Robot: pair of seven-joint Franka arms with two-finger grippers.
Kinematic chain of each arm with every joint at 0, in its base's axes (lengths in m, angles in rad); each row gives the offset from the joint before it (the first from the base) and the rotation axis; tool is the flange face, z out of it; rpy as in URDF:
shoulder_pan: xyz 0 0 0.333 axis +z
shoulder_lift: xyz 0 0 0 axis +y
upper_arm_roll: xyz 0 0 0.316 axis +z
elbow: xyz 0.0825 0 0 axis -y
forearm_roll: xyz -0.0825 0 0.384 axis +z
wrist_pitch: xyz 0 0 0 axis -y
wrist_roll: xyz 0.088 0 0 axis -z
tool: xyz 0 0 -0.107 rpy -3.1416 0 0
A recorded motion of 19 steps. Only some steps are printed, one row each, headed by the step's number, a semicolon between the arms.
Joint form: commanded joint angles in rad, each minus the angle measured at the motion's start. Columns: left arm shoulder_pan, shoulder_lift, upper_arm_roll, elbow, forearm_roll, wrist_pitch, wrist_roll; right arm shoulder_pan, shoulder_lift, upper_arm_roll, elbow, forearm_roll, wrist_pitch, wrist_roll.
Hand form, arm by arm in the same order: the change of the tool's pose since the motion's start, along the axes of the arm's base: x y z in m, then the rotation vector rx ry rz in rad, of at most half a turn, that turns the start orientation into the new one. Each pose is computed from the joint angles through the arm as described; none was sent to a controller.
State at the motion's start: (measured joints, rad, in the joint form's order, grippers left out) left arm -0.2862 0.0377 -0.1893 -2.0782 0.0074 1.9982 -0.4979; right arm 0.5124 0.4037 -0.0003 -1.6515 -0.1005 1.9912 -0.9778
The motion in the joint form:
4: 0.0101 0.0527 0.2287 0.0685 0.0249 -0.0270 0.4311; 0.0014 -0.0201 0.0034 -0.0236 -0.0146 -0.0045 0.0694
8: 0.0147 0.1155 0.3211 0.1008 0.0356 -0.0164 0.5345; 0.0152 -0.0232 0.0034 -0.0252 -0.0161 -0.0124 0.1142
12: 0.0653 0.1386 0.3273 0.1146 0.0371 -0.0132 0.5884; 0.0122 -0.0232 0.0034 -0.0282 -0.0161 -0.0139 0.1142
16: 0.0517 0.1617 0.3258 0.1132 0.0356 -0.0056 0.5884; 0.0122 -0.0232 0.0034 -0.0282 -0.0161 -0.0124 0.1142
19: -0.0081 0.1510 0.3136 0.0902 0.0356 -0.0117 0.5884; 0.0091 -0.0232 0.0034 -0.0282 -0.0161 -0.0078 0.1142
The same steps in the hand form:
4: 0.0614 0.1174 -0.0006 -0.0131 0.0247 -0.2016; -0.0066 -0.0014 0.0021 -0.0149 -0.0070 -0.0580
8: 0.0839 0.1679 -0.0202 0.0003 0.0472 -0.2136; -0.0121 0.0055 0.0028 -0.0201 -0.0080 -0.0887
12: 0.0923 0.1994 -0.0269 -0.0025 0.0564 -0.2114; -0.0118 0.0034 0.0013 -0.0226 -0.0043 -0.0918
16: 0.0928 0.1904 -0.0402 -0.0009 0.0732 -0.2260; -0.0117 0.0035 0.0014 -0.0217 -0.0055 -0.0917
19: 0.0803 0.1510 -0.0446 -0.0014 0.0922 -0.2968; -0.0103 0.0021 0.0017 -0.0190 -0.0092 -0.0943

